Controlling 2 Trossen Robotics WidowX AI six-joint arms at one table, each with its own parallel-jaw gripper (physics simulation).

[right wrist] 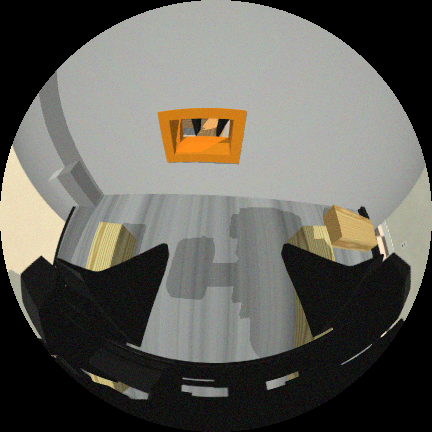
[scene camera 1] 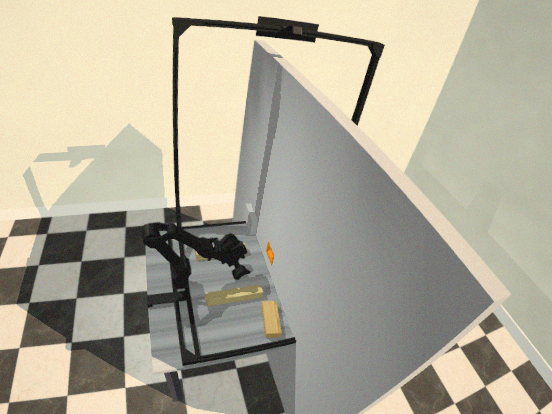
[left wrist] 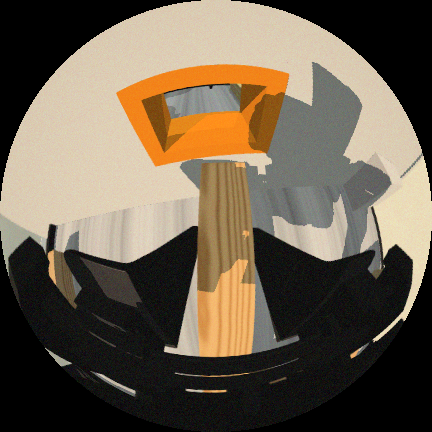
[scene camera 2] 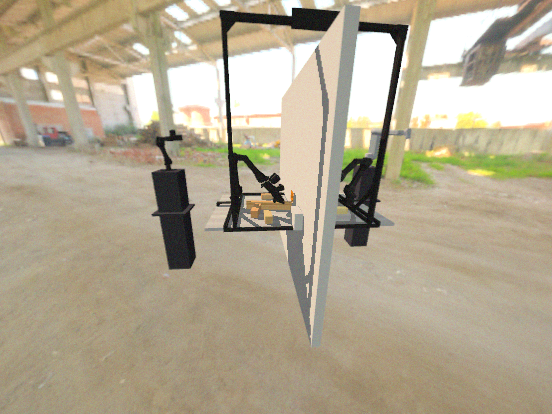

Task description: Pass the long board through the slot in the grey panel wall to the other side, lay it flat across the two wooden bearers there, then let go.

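Frame: origin at the left arm's base, x ahead, y left, z up, level; centimetres.
Seen in the pictures: left gripper, fingertip midpoint: (left wrist: 224, 232) (scene camera 2: 284, 202); right gripper, fingertip midpoint: (right wrist: 227, 250) (scene camera 1: 247, 265) (left wrist: 182, 91); right arm's base, origin of the base link: (scene camera 1: 180, 283) (scene camera 2: 349, 203).
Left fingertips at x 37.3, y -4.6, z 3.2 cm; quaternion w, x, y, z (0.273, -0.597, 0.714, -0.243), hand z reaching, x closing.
Note:
A point is followed by its place in that frame.
The long board (scene camera 2: 267, 205) @[z 1.4, x 24.5, y -5.0 cm] (left wrist: 225, 315) @[z 4.0, x 31.8, y -4.0 cm] lies on the near side of the grey panel wall (scene camera 1: 375, 225) @[z 75.7, x 48.3, y 45.7 cm] (scene camera 2: 305, 125) @[z 56.5, x 43.2, y -34.2 cm] (left wrist: 150, 30) (right wrist: 225, 50) @[z 18.6, x 48.3, y -2.2 cm], its far end just below the orange-framed slot (scene camera 1: 270, 253) @[z 5.9, x 47.2, y -6.1 cm] (left wrist: 215, 74) @[z 11.2, x 43.1, y -5.0 cm] (right wrist: 202, 112) @[z 11.3, x 48.5, y -4.1 cm]. My left gripper (scene camera 2: 283, 200) @[z 3.2, x 37.3, y -4.6 cm] (left wrist: 224, 232) @[z 3.2, x 37.3, y -4.6 cm] is shut on the board, a finger against each long side. My right gripper (scene camera 1: 243, 260) @[z 5.4, x 59.9, y -1.4 cm] (right wrist: 227, 250) @[z 5.4, x 59.9, y -1.4 cm] is open and empty above the table across the wall. Two wooden bearers stand there, one bearer (scene camera 1: 234, 296) @[z 2.3, x 69.0, y 12.5 cm] (right wrist: 320, 240) @[z 2.5, x 58.0, y 10.8 cm] and the other bearer (scene camera 1: 200, 256) @[z 0.9, x 80.2, y -13.6 cm] (right wrist: 105, 245) @[z 2.5, x 59.9, y -15.0 cm], partly hidden by the arm and fingers.
A loose wooden block (scene camera 1: 271, 318) @[z 1.9, x 56.0, y 26.2 cm] (right wrist: 352, 230) @[z 1.9, x 56.4, y 21.3 cm] lies near the wall beside one bearer. On the board's side, wooden blocks (scene camera 2: 255, 212) @[z 2.0, x 15.4, y -21.4 cm] (scene camera 2: 268, 217) @[z 2.4, x 23.5, y -32.0 cm] lie beside the board. A pale post (scene camera 2: 297, 220) @[z 3.9, x 40.0, y -41.5 cm] (left wrist: 370, 185) @[z 3.9, x 40.0, y -27.0 cm] (right wrist: 75, 182) @[z 5.3, x 51.3, y -27.5 cm] stands at the wall's base. A black frame (scene camera 1: 176, 125) @[z 60.3, x 88.4, y -34.2 cm] (scene camera 2: 228, 90) @[z 71.4, x 3.4, y -37.3 cm] surrounds the table.

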